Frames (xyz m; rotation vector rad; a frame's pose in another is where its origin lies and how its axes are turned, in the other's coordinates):
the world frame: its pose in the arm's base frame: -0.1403 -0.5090 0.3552 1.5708 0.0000 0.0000
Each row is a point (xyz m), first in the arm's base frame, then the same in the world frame.
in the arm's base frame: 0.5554 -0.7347 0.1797
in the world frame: 0.6957 -0.1755 0.2257
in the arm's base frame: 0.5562 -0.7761 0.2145
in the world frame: 0.6965 -0.1407 0.2671
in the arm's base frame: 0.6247 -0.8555 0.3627
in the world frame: 0.7650 0.0075 0.3465
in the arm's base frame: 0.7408 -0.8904 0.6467
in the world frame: 0.8811 0.2915 0.3814
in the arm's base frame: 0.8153 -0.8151 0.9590
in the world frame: 0.9556 0.6038 0.3061
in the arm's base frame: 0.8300 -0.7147 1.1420
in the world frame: 0.9703 0.7868 0.2057
